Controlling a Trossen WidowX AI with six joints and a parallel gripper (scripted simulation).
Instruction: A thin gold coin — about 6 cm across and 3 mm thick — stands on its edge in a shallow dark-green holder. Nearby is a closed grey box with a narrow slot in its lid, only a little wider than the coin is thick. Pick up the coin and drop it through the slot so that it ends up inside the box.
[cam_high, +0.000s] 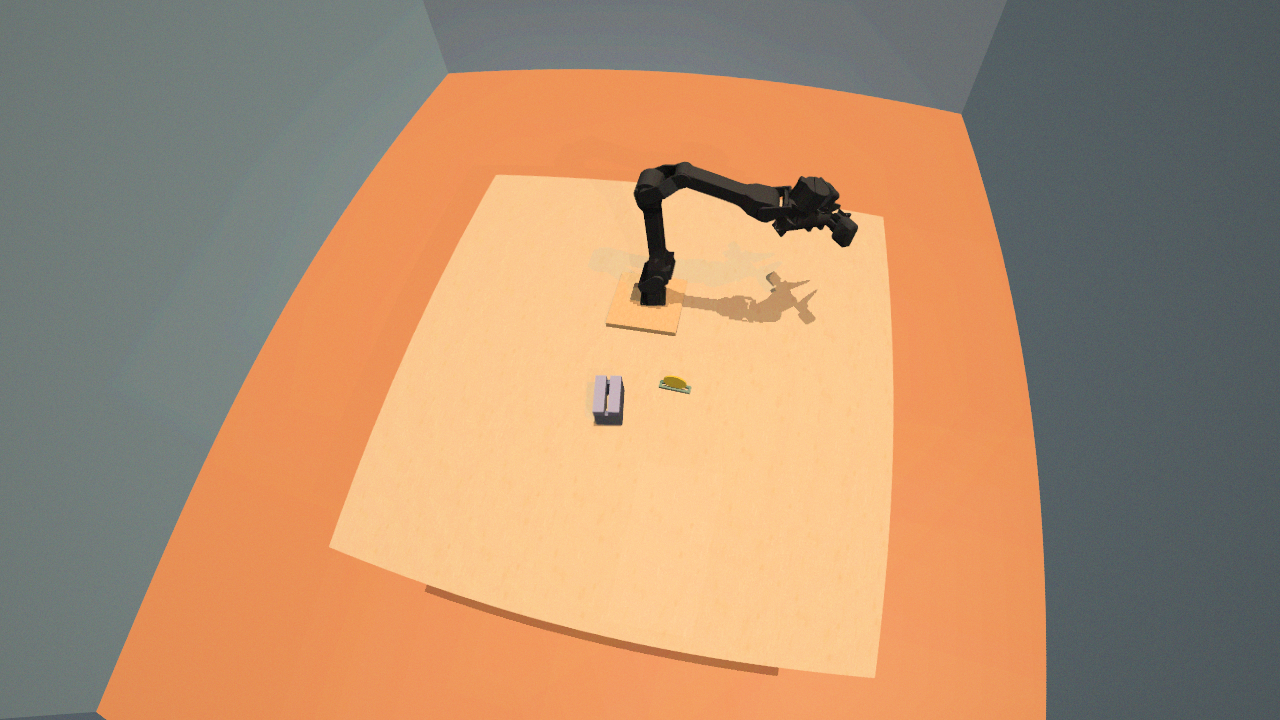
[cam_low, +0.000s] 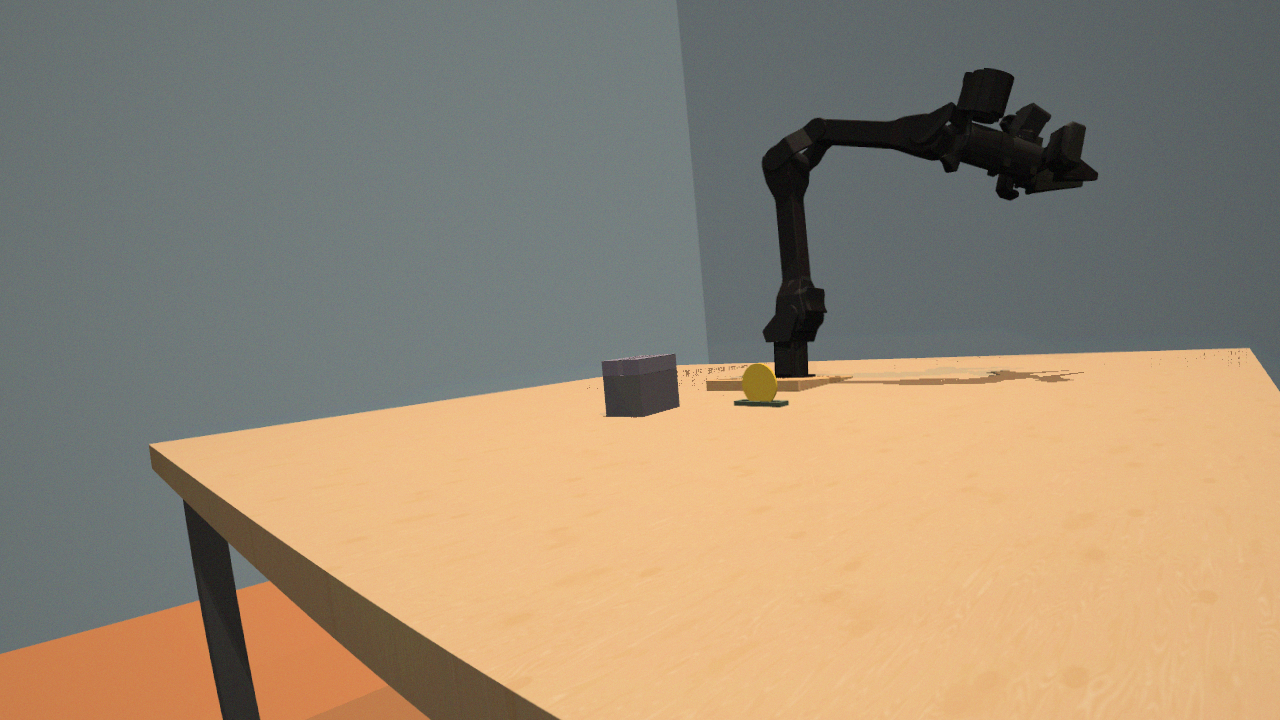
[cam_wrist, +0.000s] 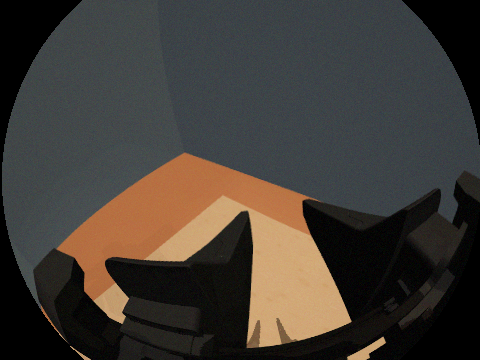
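Now: gripper tip 330 mm short of the gold coin, 410 mm to the left of it and 250 mm above it.
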